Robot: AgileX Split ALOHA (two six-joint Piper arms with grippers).
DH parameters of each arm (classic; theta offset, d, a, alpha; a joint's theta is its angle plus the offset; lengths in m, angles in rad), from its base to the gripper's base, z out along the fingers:
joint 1: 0 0.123 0 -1.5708
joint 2: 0.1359 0 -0.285 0
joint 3: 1.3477 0 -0.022 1.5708
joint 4: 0 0.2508 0 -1.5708
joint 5: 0 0 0.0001 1.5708
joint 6: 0 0.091 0 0
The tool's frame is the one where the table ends.
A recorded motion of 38 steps. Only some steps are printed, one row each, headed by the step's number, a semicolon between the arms.
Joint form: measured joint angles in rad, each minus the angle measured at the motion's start. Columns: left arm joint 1, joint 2, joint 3, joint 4, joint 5, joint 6; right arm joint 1, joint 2, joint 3, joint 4, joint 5, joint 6.
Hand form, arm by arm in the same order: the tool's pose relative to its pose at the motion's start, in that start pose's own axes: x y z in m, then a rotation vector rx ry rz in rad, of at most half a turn. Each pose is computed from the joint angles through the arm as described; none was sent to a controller.
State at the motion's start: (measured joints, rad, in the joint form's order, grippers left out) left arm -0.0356 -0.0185 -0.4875 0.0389 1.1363 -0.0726; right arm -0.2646 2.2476 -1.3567 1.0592 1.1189 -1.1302
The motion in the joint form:
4: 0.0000 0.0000 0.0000 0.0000 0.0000 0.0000; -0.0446 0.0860 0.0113 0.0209 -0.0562 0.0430
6: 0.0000 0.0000 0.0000 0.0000 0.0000 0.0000; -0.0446 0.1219 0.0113 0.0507 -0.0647 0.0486
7: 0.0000 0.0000 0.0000 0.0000 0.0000 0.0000; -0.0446 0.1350 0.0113 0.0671 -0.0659 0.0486
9: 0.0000 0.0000 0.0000 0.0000 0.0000 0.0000; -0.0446 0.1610 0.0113 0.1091 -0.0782 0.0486
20: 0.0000 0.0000 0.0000 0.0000 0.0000 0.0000; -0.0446 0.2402 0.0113 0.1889 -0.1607 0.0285
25: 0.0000 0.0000 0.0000 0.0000 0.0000 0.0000; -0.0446 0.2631 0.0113 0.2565 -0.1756 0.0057
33: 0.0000 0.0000 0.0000 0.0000 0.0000 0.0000; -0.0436 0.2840 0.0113 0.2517 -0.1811 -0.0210
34: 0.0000 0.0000 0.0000 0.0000 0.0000 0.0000; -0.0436 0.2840 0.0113 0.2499 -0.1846 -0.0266
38: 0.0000 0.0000 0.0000 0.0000 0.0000 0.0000; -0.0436 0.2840 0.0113 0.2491 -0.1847 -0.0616
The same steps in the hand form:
4: 0.0000 0.0000 0.0000 0.0000 0.0000 0.0000; 0.0168 -0.0378 0.0085 0.0304 -0.0178 0.1564
6: 0.0000 0.0000 0.0000 0.0000 0.0000 0.0000; 0.0213 -0.0467 0.0174 0.0186 -0.0249 0.2042
7: 0.0000 0.0000 0.0000 0.0000 0.0000 0.0000; 0.0226 -0.0496 0.0206 0.0110 -0.0312 0.2224
9: 0.0000 0.0000 0.0000 0.0000 0.0000 0.0000; 0.0246 -0.0561 0.0269 0.0028 -0.0549 0.2636
20: 0.0000 0.0000 0.0000 0.0000 0.0000 0.0000; 0.0352 -0.0808 0.0460 0.0425 -0.0992 0.3499
25: 0.0000 0.0000 0.0000 0.0000 0.0000 0.0000; 0.0358 -0.0868 0.0512 0.0371 -0.1431 0.3828
33: 0.0000 0.0000 0.0000 0.0000 0.0000 0.0000; 0.0413 -0.0916 0.0568 0.0417 -0.1267 0.3697
34: 0.0000 0.0000 0.0000 0.0000 0.0000 0.0000; 0.0414 -0.0919 0.0568 0.0459 -0.1259 0.3633
38: 0.0000 0.0000 0.0000 0.0000 0.0000 0.0000; 0.0415 -0.0919 0.0568 0.0483 -0.1244 0.3279

